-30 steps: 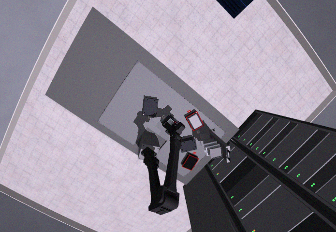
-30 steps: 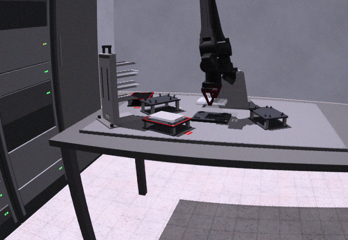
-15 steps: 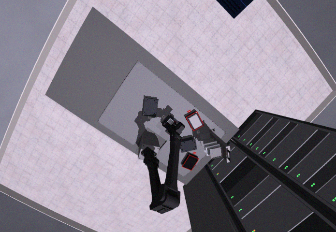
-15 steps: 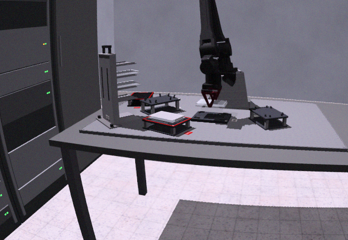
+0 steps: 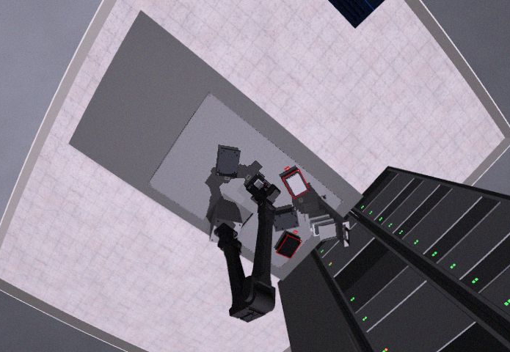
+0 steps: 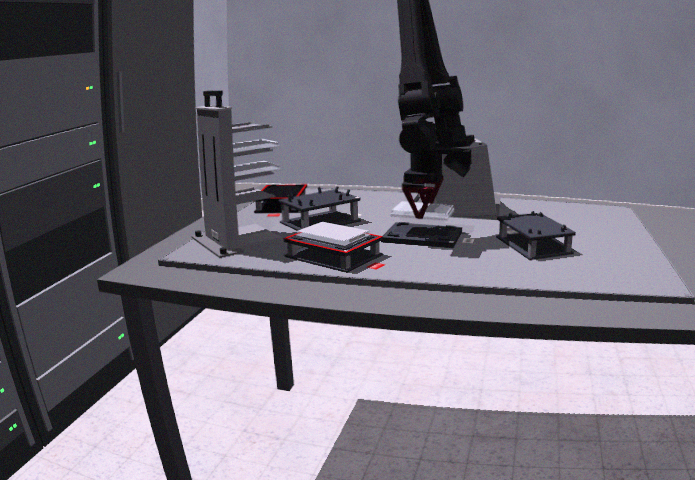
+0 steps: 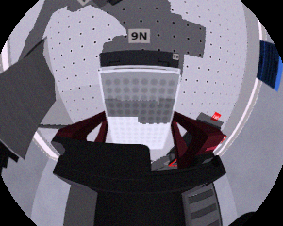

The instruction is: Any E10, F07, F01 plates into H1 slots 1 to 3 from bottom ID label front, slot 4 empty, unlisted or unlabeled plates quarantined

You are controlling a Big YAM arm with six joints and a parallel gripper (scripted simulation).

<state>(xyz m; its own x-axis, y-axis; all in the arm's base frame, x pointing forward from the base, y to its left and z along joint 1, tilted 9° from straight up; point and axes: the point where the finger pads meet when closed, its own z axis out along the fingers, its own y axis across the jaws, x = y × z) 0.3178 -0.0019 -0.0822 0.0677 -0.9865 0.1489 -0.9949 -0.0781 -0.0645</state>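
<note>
My hand is 10 cm to the right of the N6 tag, 6 cm above it and 1 cm past it. From my hand the other things lie so: red-edged nest: 46 cm to the right, 16 cm behind, 3 cm below; then plate hotel H1: 42 cm to the right, 19 cm ahead, 9 cm above.
</note>
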